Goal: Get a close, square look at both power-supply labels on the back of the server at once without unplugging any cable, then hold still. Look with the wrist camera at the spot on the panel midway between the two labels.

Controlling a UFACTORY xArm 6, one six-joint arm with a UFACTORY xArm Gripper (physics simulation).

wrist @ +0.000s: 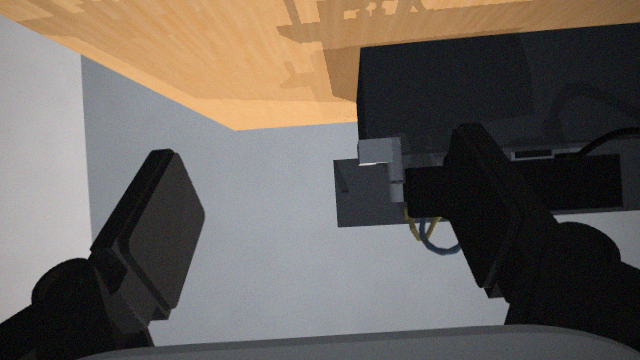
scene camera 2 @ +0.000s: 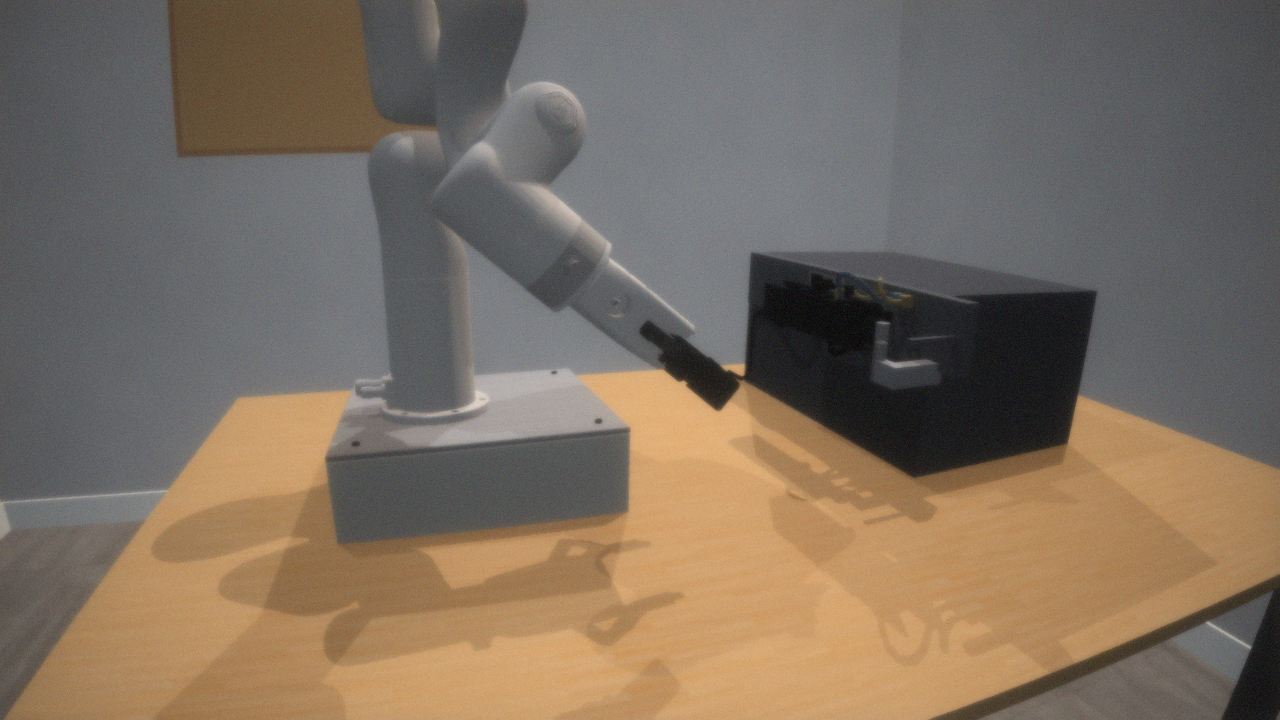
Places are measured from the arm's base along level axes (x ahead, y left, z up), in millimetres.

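Pixels of known places: gripper, between the fingertips: (wrist: 317, 172) (scene camera 2: 708, 383); arm's base, origin of its link: (scene camera 2: 435, 409).
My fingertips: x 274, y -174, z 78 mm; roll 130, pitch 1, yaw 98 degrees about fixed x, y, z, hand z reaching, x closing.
Note:
For each thing: its top centre in the pictures, then the offset to it from my fingertips. "spot": a spot on its surface instead. Level surfaces: height alone.
- black server, centre of its top: (scene camera 2: 892, 268) (wrist: 504, 206) 339 mm left, 385 mm ahead, 66 mm up
- black cable, a spot on its surface: (wrist: 611, 134) spot: 358 mm left, 218 mm ahead, 27 mm down
- Blue cable, a spot on its surface: (wrist: 442, 251) spot: 141 mm left, 205 mm ahead, 82 mm up
- yellow cable, a spot on its surface: (wrist: 412, 227) spot: 126 mm left, 244 mm ahead, 62 mm up
- light grey bracket-like part, a spot on its surface: (wrist: 380, 151) spot: 93 mm left, 237 mm ahead, 24 mm down
- wooden table, height of its surface: 166 mm down
The black server (scene camera 2: 1011, 376) (wrist: 440, 90) stands at the right of the table, its back panel facing the arm side. In the wrist view it is upside down, at the right, and seen at a slant. My gripper (scene camera 2: 723, 394) (wrist: 317, 172) is open and empty, in front of the panel's far end in the scene view. One finger covers part of the panel in the wrist view. A black cable (wrist: 611, 134) curves out at the right edge. Blue cable (wrist: 442, 251) and yellow cable (wrist: 412, 227) loops show past the panel edge. I cannot make out either power-supply label.
A light grey bracket-like part (scene camera 2: 908, 372) (wrist: 380, 151) sticks out from the server's near end of the panel. The wooden table (scene camera 2: 716, 591) (wrist: 225, 65) carries the grey base box (scene camera 2: 483, 488) under the arm. A brown board (scene camera 2: 268, 71) hangs on the wall behind.

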